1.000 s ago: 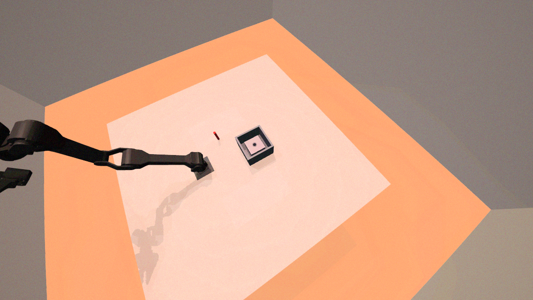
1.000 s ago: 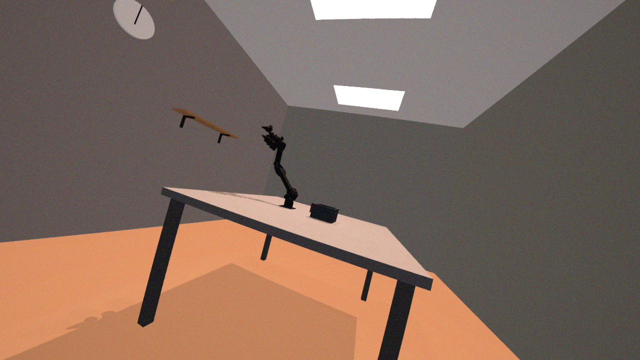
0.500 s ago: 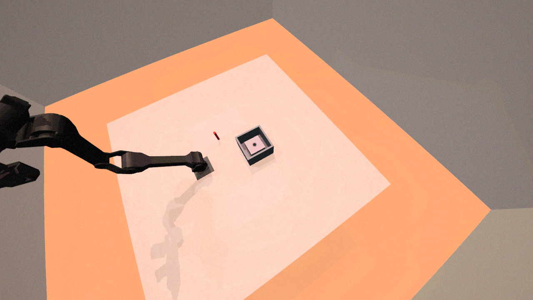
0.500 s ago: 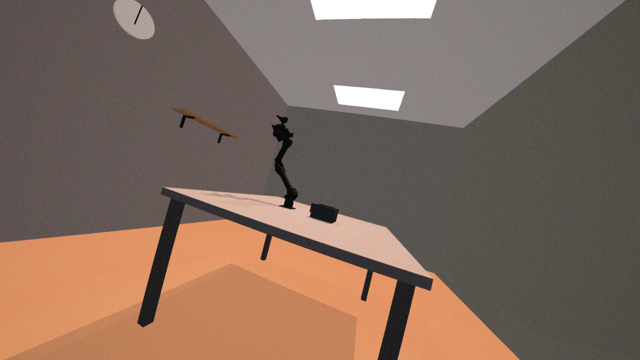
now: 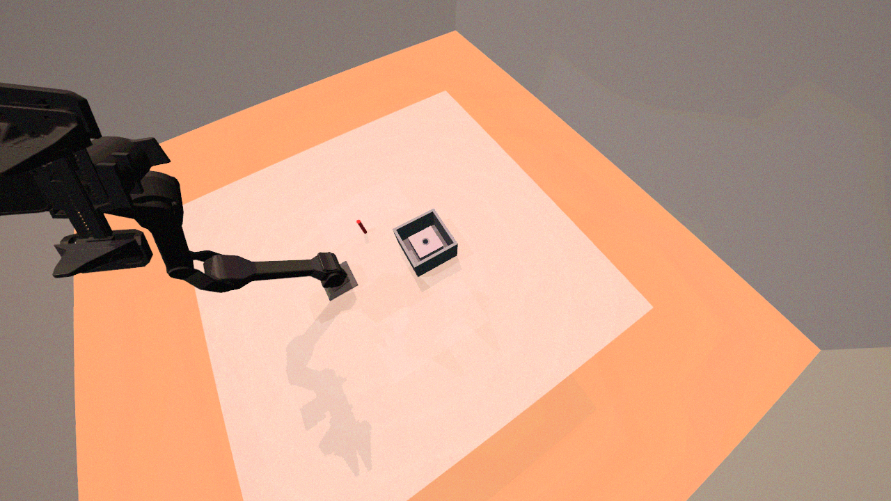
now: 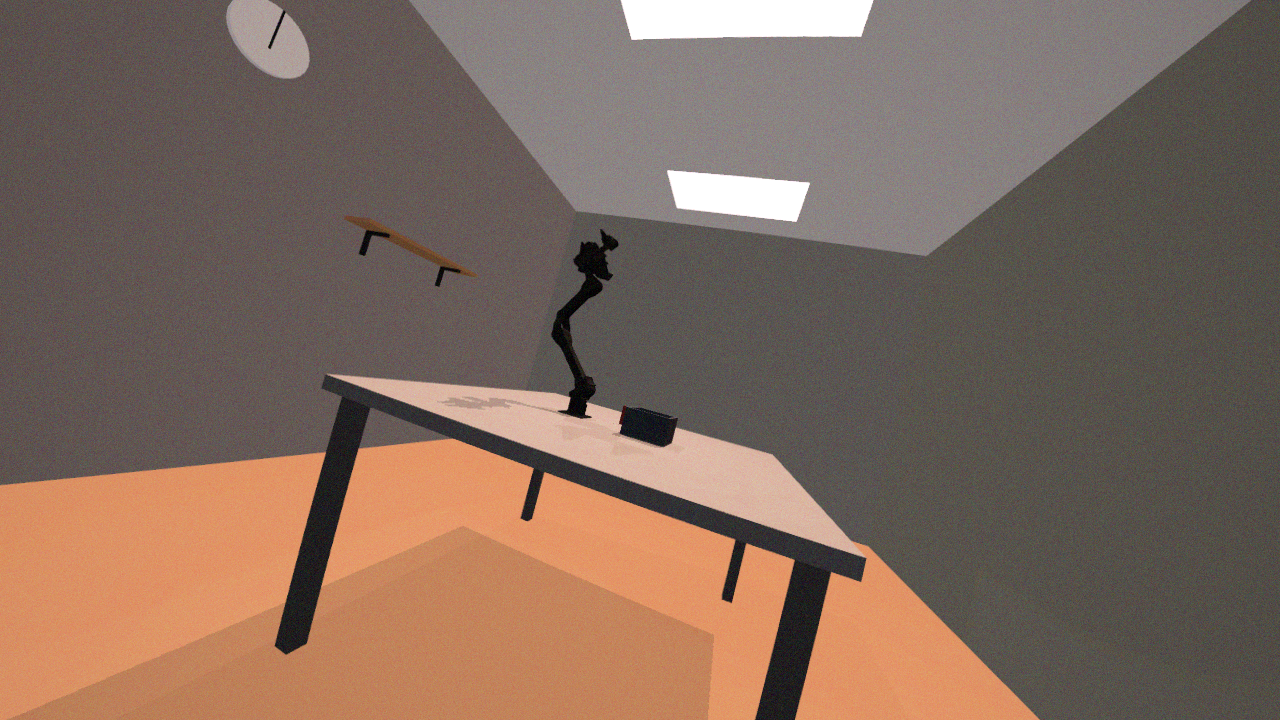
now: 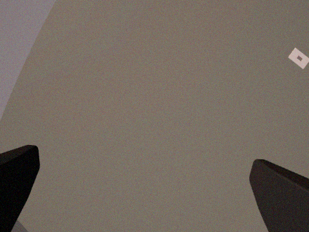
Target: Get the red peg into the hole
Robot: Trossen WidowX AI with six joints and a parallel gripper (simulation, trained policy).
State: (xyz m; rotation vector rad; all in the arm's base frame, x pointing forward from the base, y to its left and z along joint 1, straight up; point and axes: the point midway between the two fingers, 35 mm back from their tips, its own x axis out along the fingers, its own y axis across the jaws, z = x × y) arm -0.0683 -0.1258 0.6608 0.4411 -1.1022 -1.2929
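The red peg lies 64 cm below my gripper tip, 26 cm to the left of it and 25 cm ahead of it. The rest, counted from my gripper tip: dark box (65 cm below, 38 cm ahead, 5 cm to the left); then pale plate (63 cm below, 38 cm ahead, 5 cm to the left).
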